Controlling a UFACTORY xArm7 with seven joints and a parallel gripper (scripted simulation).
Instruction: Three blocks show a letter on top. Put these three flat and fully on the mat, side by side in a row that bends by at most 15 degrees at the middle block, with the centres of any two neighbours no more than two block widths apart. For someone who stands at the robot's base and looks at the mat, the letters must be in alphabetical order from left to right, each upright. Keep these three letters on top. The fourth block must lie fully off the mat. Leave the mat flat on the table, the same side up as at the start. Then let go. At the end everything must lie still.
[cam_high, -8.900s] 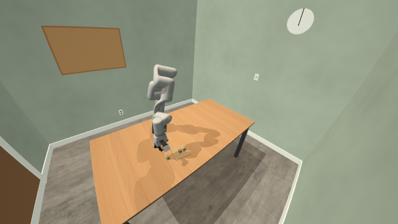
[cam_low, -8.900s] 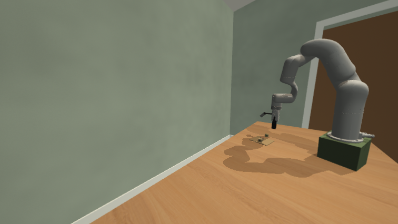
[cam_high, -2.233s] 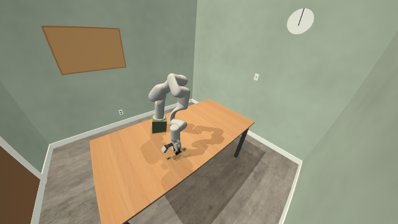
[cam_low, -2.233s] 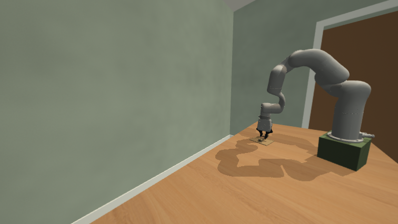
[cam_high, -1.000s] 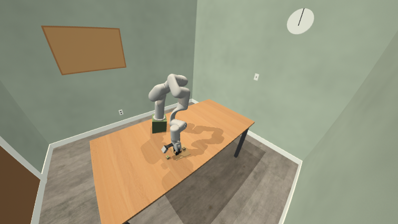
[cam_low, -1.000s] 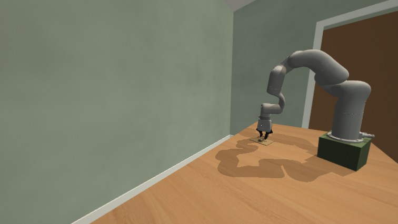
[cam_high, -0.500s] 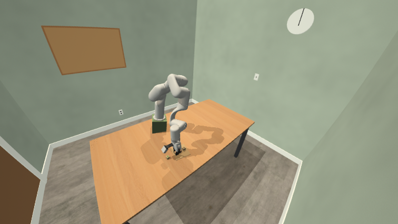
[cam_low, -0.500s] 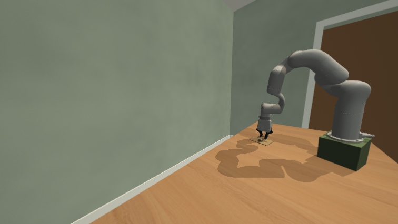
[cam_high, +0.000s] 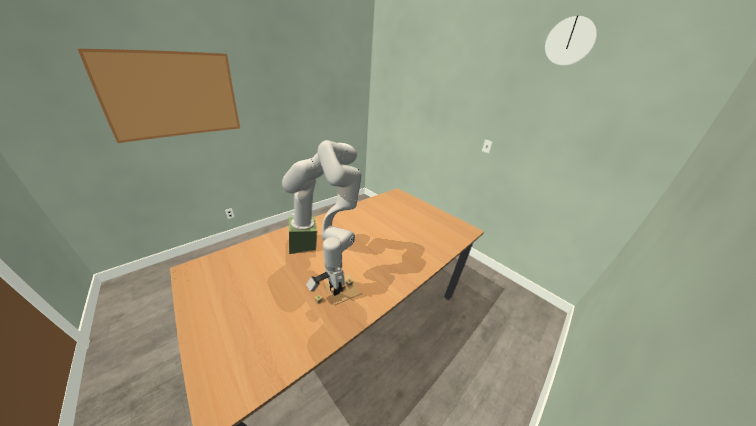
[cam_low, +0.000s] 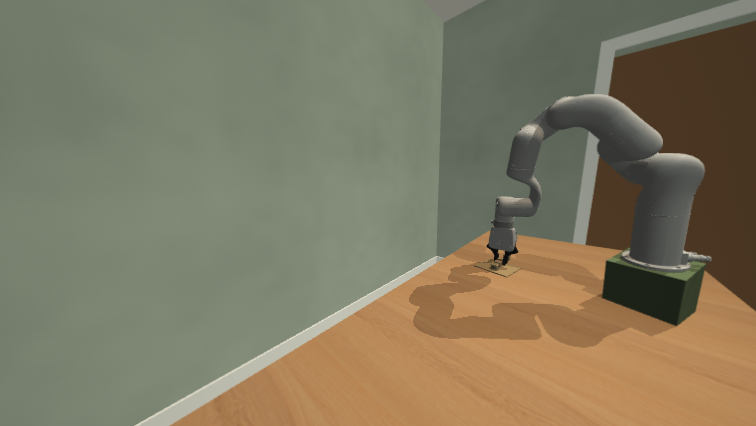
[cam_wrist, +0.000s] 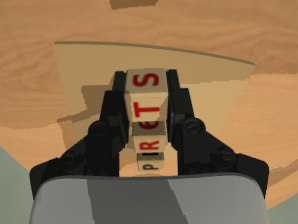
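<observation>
My gripper is now 1 cm short of the tan mat, 4 cm to the right of it and 2 cm above it. The rest, counted from my hand: green-topped block (2 cm behind, 8 cm to the right, 1 cm below).
</observation>
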